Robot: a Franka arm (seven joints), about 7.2 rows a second.
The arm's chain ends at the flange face. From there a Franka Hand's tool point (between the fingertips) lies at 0.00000 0.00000 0.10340 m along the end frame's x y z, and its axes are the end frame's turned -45 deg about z.
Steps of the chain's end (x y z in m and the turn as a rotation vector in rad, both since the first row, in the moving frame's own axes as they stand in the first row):
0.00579 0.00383 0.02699 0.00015 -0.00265 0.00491
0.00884 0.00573 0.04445 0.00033 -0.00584 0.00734
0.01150 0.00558 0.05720 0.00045 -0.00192 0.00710
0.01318 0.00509 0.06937 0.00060 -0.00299 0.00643
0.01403 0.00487 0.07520 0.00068 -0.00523 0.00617
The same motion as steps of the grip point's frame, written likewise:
0.00120 0.00660 0.02699 0.00198 -0.00177 0.00491
0.00180 0.00985 0.04445 0.00436 -0.00390 0.00734
0.00408 0.01190 0.05720 0.00168 -0.00104 0.00710
0.00555 0.01266 0.06937 0.00254 -0.00169 0.00643
0.00615 0.01293 0.07520 0.00418 -0.00322 0.00617

